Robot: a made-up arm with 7 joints.
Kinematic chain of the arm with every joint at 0, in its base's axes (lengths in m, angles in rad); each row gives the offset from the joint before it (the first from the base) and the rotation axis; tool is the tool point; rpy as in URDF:
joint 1: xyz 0 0 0.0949 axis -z
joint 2: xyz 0 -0.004 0.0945 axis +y
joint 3: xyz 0 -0.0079 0.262 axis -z
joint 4: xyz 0 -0.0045 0.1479 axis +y
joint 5: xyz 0 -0.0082 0.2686 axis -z
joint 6: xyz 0 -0.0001 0.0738 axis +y
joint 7: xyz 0 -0.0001 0.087 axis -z
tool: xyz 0 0 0 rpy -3.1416 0 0
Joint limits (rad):
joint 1: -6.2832..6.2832
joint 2: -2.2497..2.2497
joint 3: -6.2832..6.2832
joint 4: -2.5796..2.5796
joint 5: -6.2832..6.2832
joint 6: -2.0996..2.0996
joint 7: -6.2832..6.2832
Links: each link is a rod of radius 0.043 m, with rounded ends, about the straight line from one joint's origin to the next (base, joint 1, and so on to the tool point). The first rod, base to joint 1, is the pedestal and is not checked.
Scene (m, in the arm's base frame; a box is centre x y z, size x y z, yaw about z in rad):
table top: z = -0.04
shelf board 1: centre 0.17 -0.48 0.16 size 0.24 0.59 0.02 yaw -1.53
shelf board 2: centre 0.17 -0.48 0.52 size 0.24 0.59 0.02 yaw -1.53
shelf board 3: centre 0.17 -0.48 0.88 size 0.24 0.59 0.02 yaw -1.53
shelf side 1: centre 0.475 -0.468 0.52 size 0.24 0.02 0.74 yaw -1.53
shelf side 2: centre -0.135 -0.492 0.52 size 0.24 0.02 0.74 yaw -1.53
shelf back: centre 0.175 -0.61 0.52 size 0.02 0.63 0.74 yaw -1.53
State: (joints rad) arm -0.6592 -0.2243 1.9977 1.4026 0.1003 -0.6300 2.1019
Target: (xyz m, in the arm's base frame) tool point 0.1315 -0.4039 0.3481
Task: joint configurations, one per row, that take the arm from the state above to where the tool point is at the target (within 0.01 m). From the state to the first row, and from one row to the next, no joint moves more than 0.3 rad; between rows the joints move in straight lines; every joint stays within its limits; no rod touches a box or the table.
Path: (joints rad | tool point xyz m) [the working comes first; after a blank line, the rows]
Joints at the target: -0.8665 -0.3744 1.9523 2.1121 0.1132 -0.4936 2.1019
Straight joint move there: touches shelf board 2.

1: -0.6456 0.0396 2.2308 1.5700 0.0696 -0.6613 2.1019 | 0.0069 -0.4092 0.6628
2: -0.6320 0.3035 2.4640 1.7374 0.0388 -0.6927 2.1019 | -0.0022 -0.3268 0.6662
3: -0.6184 0.5674 2.6971 1.9047 0.0081 -0.7240 2.1019 | -0.0083 -0.2199 0.6672
4: -0.7996 0.4393 2.4477 2.2004 0.0452 -0.6703 2.1019 | 0.0517 -0.2860 0.5028
5: -0.9808 0.3112 2.1983 2.4960 0.0824 -0.6167 2.1019 | 0.1250 -0.2456 0.3481
6: -0.9427 0.0827 2.1163 2.3680 0.0927 -0.5757 2.1019 | 0.1345 -0.2988 0.3491
7: -0.9046 -0.1458 2.0343 2.2401 0.1029 -0.5346 2.1019 | 0.1376 -0.3514 0.3489
8: -0.8665 -0.3744 1.9523 2.1121 0.1132 -0.4936 2.1019 | 0.1315 -0.4039 0.3481

